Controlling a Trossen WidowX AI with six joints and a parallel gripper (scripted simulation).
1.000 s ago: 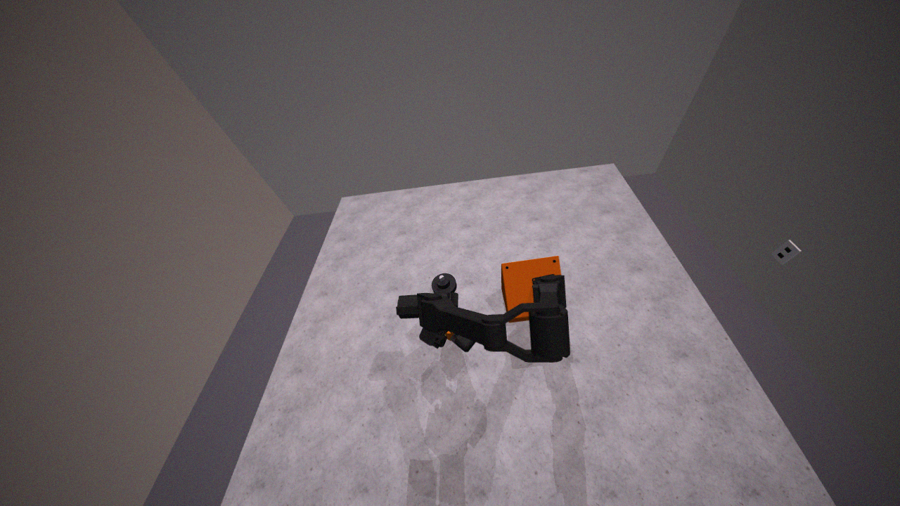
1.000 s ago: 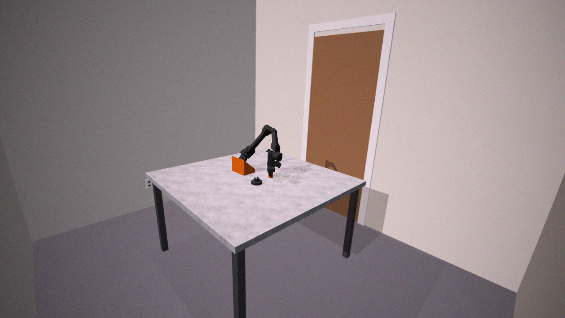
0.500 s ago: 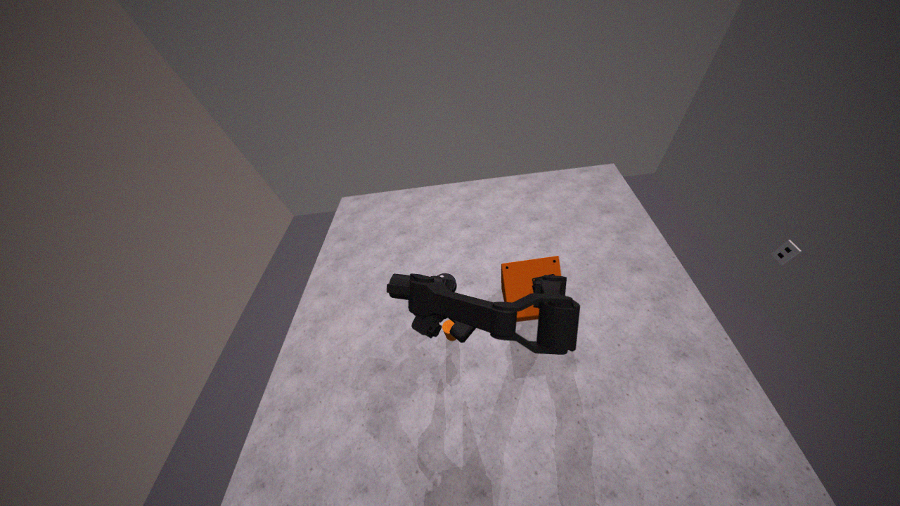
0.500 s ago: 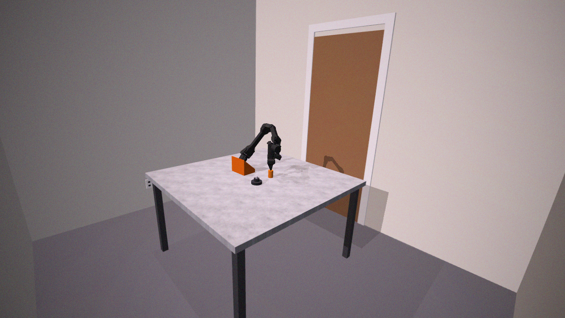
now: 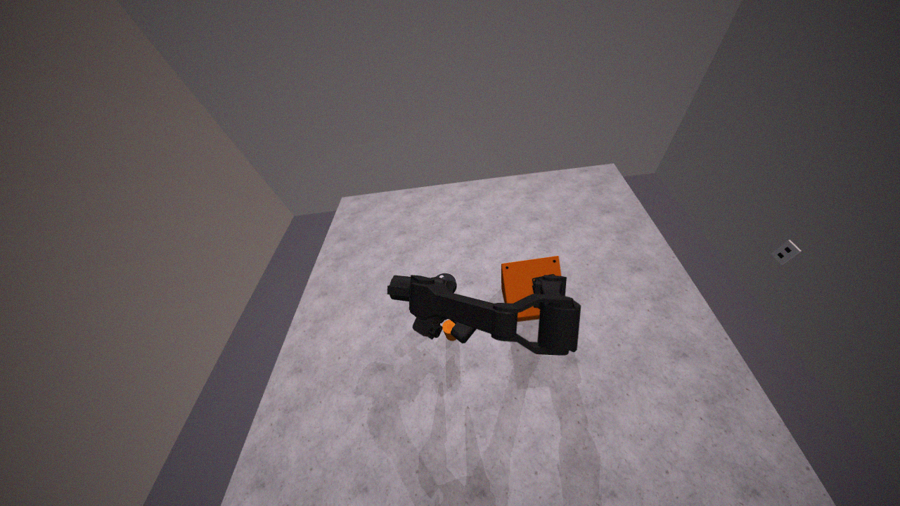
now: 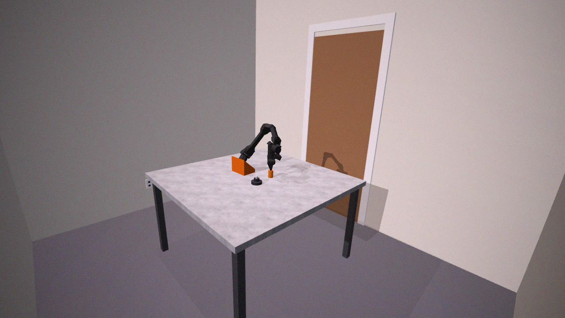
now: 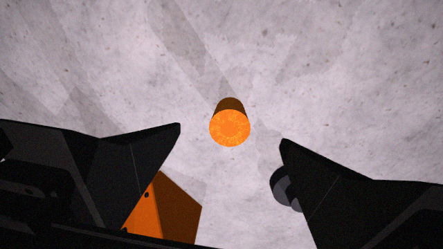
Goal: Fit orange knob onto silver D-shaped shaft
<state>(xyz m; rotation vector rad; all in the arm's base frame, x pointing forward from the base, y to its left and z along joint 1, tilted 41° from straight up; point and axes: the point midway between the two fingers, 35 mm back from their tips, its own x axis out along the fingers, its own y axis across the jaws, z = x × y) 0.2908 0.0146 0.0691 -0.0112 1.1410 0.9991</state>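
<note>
The orange knob is 3 cm below my gripper tip. Also, from my gripper tip: round pedestal 17 cm to the right, 4 cm below.
</note>
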